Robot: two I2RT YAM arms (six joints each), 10 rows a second.
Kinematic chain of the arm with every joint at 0, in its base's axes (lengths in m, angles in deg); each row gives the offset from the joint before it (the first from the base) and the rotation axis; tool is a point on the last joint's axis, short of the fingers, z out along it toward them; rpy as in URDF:
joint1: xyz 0 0 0.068 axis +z
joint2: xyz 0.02 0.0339 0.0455 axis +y
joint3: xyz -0.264 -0.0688 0 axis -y
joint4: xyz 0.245 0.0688 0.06 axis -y
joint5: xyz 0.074 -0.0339 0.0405 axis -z
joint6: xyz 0.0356 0 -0.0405 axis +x
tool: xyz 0 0 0 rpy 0 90 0
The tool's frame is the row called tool.
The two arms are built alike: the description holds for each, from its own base.
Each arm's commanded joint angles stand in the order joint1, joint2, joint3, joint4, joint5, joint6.
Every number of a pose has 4 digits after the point. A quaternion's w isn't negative.
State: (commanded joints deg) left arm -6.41 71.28 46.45 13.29 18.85 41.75; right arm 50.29 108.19 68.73 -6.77 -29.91 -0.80
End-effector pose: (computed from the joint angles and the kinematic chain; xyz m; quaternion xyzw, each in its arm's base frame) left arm 0.2852 -0.0436 0.2936 0.4063 0.6554 0.0685 0.6330; right arm 0.2433 0.3208 0.1792 -0.4734 0.7674 0.3682 0.2268
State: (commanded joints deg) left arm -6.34 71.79 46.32 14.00 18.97 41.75; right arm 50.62 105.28 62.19 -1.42 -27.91 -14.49
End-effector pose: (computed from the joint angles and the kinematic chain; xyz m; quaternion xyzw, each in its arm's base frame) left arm 0.2870 -0.0435 0.2917 0.4064 0.6549 0.0683 0.6335; right arm 0.2312 0.3079 0.1707 -0.5602 0.7042 0.3278 0.2878
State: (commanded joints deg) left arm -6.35 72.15 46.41 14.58 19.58 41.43; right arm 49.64 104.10 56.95 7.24 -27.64 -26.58
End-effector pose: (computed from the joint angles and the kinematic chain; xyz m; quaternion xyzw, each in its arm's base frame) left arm 0.2882 -0.0441 0.2916 0.4070 0.6523 0.0633 0.6362; right arm 0.2308 0.2971 0.1630 -0.6225 0.6298 0.2942 0.3595
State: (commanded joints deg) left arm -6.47 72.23 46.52 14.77 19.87 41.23; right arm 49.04 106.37 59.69 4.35 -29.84 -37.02
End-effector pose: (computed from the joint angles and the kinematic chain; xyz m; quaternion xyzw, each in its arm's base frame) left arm 0.2885 -0.0449 0.2923 0.4076 0.6504 0.0603 0.6381; right arm 0.2381 0.3014 0.1591 -0.6792 0.5751 0.2751 0.3637
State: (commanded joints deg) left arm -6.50 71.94 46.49 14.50 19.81 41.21; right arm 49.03 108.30 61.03 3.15 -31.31 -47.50
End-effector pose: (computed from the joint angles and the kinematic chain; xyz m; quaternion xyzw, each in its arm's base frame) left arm 0.2875 -0.0449 0.2930 0.4074 0.6507 0.0604 0.6380; right arm 0.2405 0.3052 0.1522 -0.7317 0.5118 0.2535 0.3720
